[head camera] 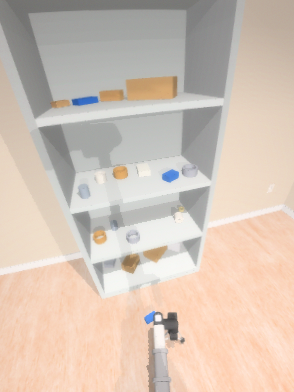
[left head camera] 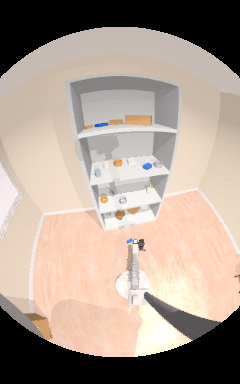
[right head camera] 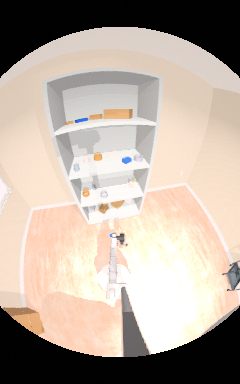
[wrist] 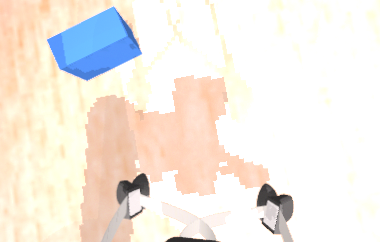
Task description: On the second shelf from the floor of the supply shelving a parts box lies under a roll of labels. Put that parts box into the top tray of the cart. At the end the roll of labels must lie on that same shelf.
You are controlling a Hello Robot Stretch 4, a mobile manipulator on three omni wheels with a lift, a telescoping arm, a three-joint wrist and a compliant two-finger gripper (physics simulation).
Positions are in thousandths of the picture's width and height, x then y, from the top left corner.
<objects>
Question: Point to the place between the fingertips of the gripper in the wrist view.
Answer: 533, 795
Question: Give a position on a supply shelving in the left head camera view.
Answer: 398, 257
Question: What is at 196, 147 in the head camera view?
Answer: A supply shelving.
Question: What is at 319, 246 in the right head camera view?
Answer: A supply shelving.
</objects>
